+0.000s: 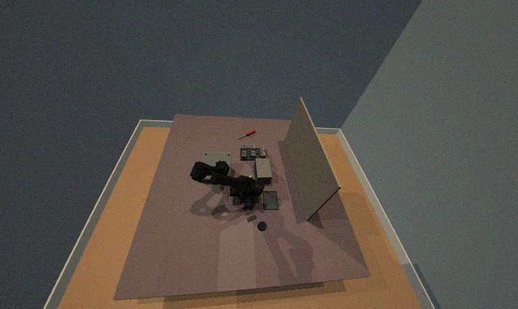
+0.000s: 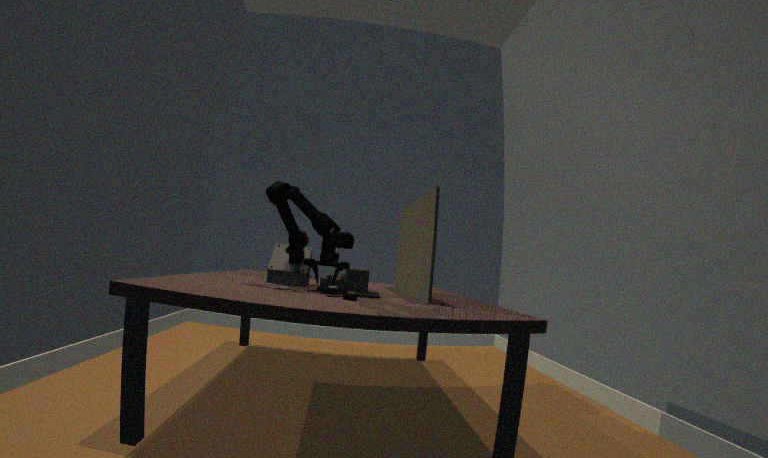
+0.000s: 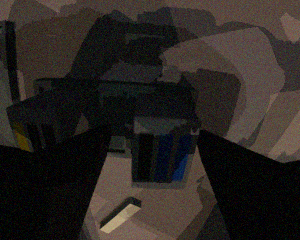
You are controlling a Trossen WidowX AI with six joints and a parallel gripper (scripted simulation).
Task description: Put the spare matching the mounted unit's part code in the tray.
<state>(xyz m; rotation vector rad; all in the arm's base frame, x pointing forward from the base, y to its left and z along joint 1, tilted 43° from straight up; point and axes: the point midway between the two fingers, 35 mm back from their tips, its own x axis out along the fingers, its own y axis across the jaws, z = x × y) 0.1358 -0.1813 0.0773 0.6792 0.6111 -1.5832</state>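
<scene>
The grey tray lies 17 cm ahead of my gripper tip, 3 cm to the right of it and 2 cm below it. The rest, counted from my gripper tip: dark round object: 9 cm ahead, 19 cm to the right, 2 cm below; pale stick: 4 cm ahead, 14 cm to the left, 2 cm below; flat piece: 3 cm ahead, 13 cm to the right, 3 cm below.
</scene>
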